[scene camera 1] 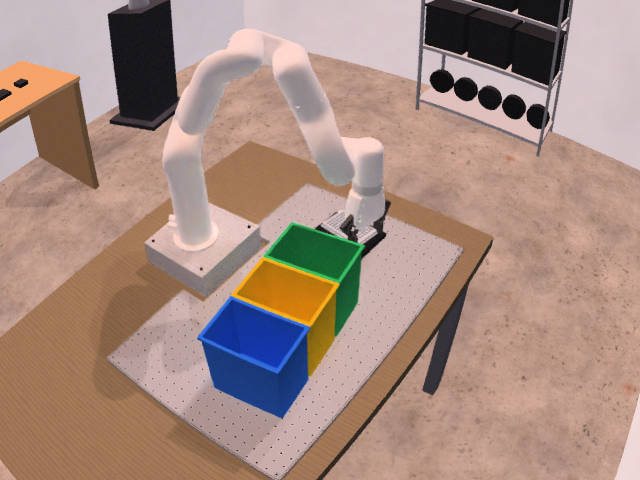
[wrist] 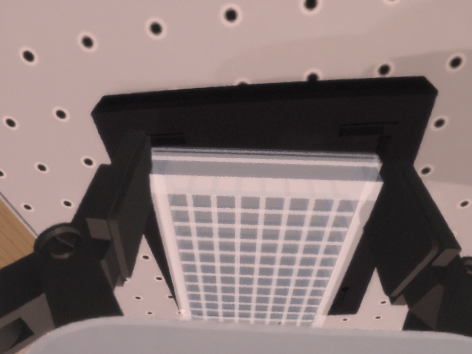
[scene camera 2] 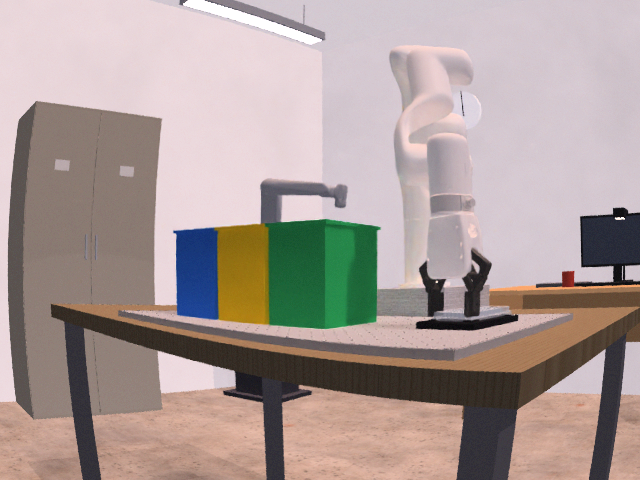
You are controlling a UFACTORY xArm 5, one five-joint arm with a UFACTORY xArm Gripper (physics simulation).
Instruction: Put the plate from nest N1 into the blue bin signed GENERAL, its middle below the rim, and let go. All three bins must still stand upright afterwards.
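Places are measured from the arm's base along level axes (x right, y back, z down), in centimetres.
Where they show: gripper, between the fingertips: (scene camera 1: 365, 238) (wrist: 266, 175) (scene camera 2: 453, 316); arm's base, origin of its link: (scene camera 1: 196, 236) (scene camera 2: 424, 287).
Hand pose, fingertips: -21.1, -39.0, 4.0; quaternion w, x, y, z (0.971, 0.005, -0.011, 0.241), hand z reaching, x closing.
Observation:
Each offset is from my fingertips to the top centre of the thing, as dx, dy, dz. "pt": to the spot under its first point. Level surfaces: height alone.
The clear plate @(-2.1, +5.3, -1.0) (scene camera 1: 336, 222) (scene camera 2: 496, 311) (wrist: 250, 235), with a grid of wells, lies level on its black nest @(pt +2.7, -1.9, +1.0) (scene camera 1: 368, 249) (scene camera 2: 449, 324) (wrist: 260, 120). No nest label is readable. My gripper (scene camera 1: 365, 229) (scene camera 2: 453, 310) (wrist: 266, 175) points down over it, its fingers wide apart on the plate's two long sides. Both pads meet the plate's edges in the wrist view, so it looks shut on the plate. The blue bin @(+52.4, +4.5, -16.1) (scene camera 1: 248, 377) (scene camera 2: 196, 273) stands upright at the far end of the row of bins; its sign does not show.
The yellow bin @(+39.3, +3.8, -16.1) (scene camera 1: 323, 335) (scene camera 2: 242, 273) stands upright between the blue bin and the green bin @(+26.2, +3.1, -16.1) (scene camera 1: 348, 294) (scene camera 2: 297, 273), which is also upright and nearest the nest. All stand close together on the perforated board @(dz +1.9) (scene camera 1: 403, 289) (scene camera 2: 392, 338). The arm's base block (scene camera 1: 227, 268) is beside them.

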